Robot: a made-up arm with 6 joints.
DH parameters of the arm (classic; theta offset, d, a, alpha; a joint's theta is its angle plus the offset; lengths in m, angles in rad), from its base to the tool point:
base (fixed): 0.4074 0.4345 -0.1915 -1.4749
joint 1: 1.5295 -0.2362 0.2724 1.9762
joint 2: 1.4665 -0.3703 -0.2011 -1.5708
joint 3: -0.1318 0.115 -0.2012 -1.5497
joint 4: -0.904 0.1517 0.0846 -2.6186
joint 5: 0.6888 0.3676 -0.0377 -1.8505
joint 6: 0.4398 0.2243 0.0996 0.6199
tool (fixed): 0.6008 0.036 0 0
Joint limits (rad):
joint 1: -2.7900..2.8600
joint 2: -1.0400..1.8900
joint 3: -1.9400..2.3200
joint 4: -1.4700..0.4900
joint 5: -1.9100..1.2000
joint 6: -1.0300..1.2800
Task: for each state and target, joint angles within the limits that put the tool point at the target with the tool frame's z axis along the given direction. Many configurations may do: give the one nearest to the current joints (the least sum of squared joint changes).
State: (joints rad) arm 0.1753 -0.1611 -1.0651 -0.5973 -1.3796 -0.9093
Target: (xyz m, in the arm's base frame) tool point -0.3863 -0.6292 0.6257 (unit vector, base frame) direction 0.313 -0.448 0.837
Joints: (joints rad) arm 0.1657 0.0403 -0.9853 -0.5224 -1.8285 -0.4351
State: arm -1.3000 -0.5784 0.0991 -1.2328 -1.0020 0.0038
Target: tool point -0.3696 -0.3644 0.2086 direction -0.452 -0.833 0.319
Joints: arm -1.6991 -1.0400 0.2415 -1.4421 -0.9471 0.2058
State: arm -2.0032 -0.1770 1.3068 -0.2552 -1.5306 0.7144
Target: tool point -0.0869 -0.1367 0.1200 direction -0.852 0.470 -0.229
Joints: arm -1.9329 -0.1522 1.2026 -0.0090 -1.6215 0.3618
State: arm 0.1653 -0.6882 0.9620 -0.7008 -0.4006 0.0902
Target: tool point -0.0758 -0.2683 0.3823 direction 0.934 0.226 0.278
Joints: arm -0.5379 -0.5506 1.2973 -0.9561 -0.5532 0.0678
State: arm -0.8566 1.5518 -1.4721 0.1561 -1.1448 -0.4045
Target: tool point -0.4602 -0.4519 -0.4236 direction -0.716 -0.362 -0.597
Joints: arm -0.3214 1.5108 -1.9400 0.0326 -0.9936 -1.0260
